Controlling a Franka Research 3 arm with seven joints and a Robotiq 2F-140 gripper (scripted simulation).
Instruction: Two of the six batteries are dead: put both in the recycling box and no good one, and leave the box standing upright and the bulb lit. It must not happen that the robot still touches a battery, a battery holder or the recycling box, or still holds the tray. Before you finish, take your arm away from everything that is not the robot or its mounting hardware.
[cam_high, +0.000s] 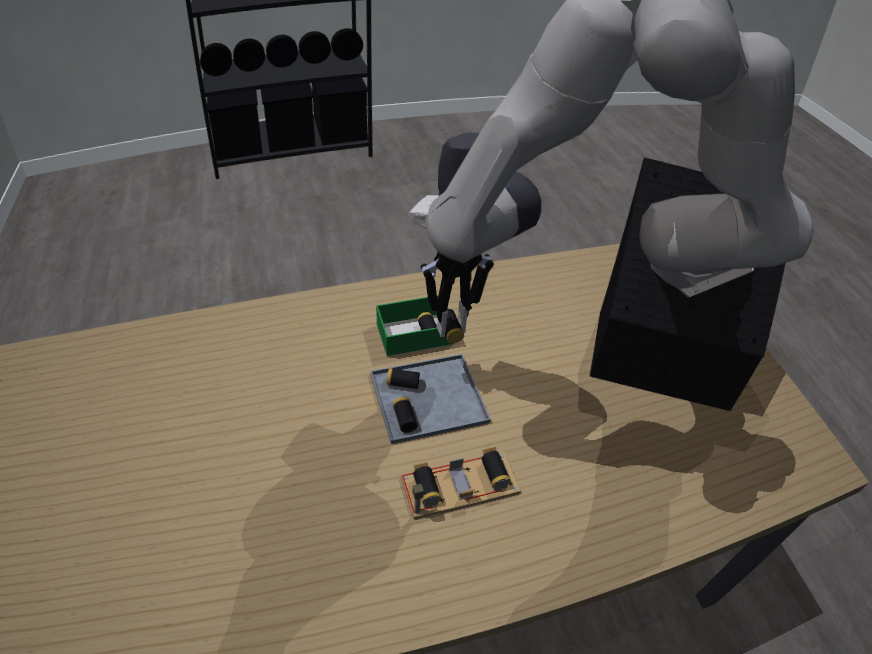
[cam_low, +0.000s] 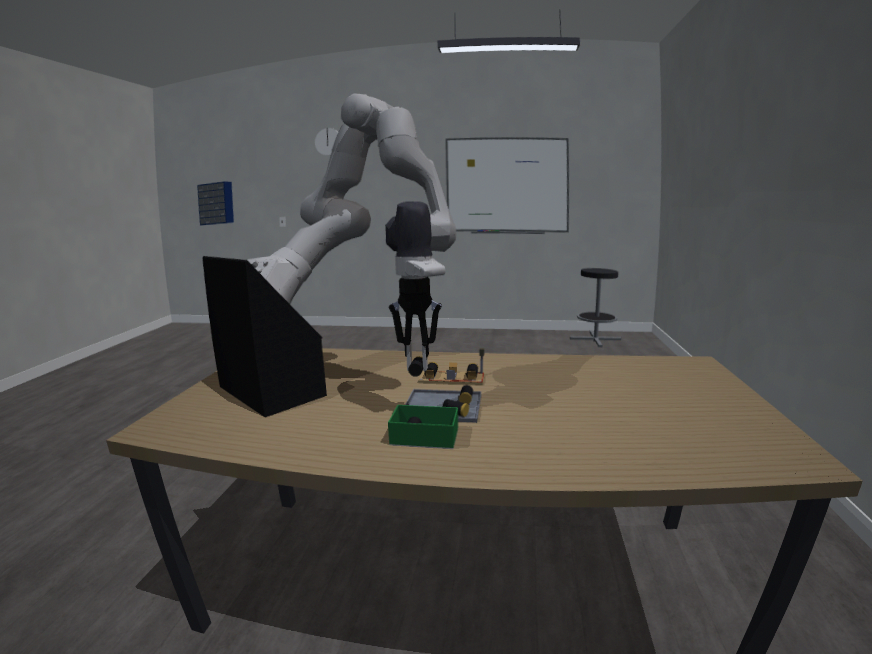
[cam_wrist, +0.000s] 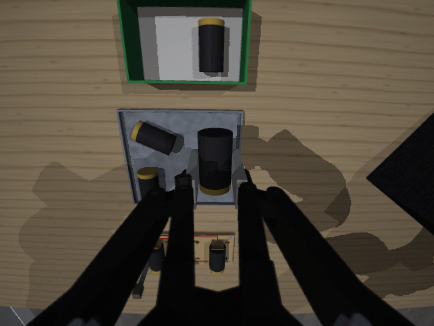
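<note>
Right now my hand is 14 cm above the green recycling box, 11 cm to the left of it and 7 cm short of it. Also, from my hand: grey tray 16 cm below, 7 cm to the left, 4 cm ahead; bulb 33 cm to the left, 8 cm below, 5 cm ahead; wooden holder board 27 cm to the left, 15 cm below, 2 cm behind.
</note>
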